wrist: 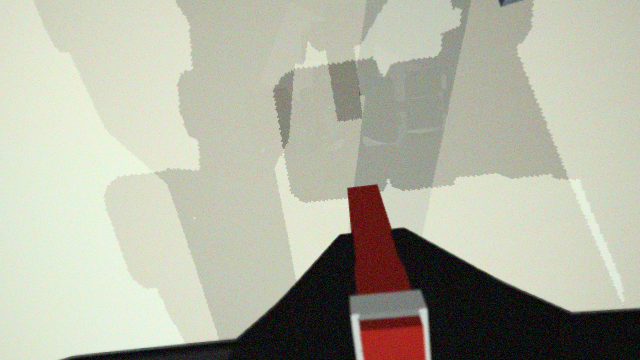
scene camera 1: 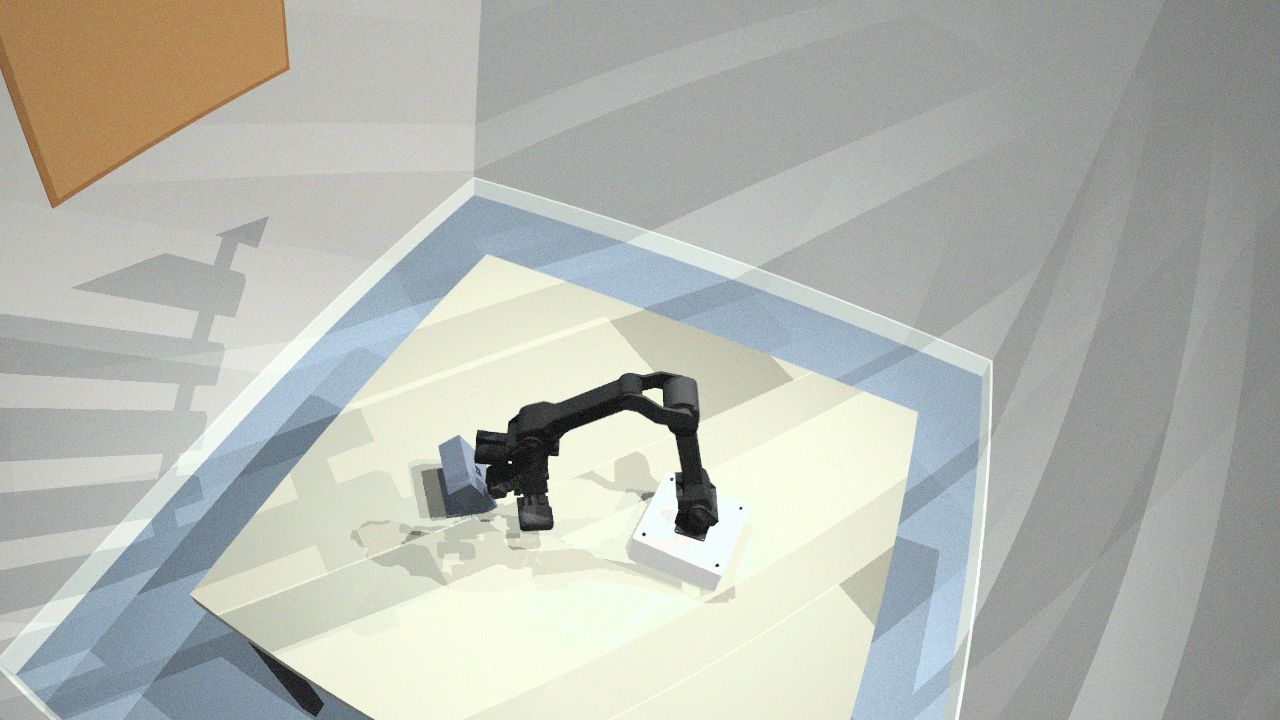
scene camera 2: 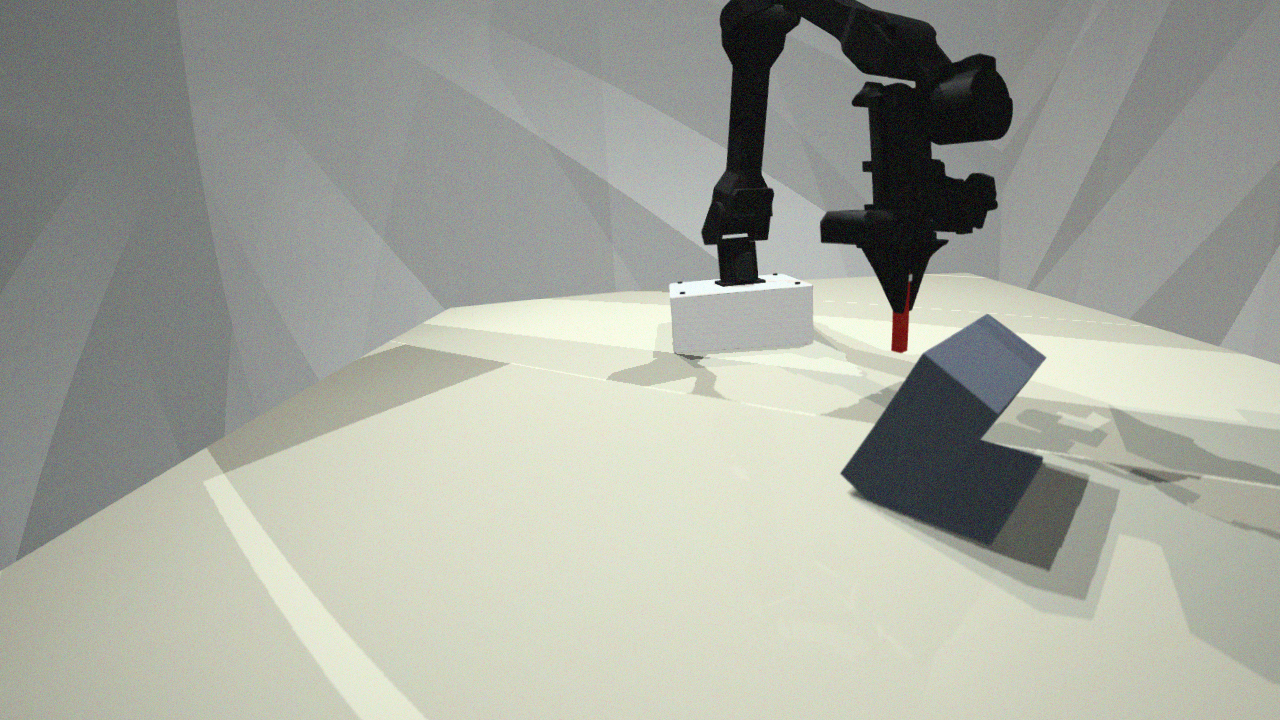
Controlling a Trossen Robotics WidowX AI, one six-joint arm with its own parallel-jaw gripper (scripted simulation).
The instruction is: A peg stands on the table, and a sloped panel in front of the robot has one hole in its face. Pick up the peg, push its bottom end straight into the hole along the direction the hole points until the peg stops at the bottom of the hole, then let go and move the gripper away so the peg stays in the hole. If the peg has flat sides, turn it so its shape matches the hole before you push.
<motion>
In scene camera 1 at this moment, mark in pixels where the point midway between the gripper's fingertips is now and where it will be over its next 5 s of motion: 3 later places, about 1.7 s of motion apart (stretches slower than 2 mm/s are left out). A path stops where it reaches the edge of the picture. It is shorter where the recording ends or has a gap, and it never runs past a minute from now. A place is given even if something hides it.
The gripper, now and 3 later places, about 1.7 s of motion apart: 530, 511; 520, 494; 514, 476; 522, 452
</motion>
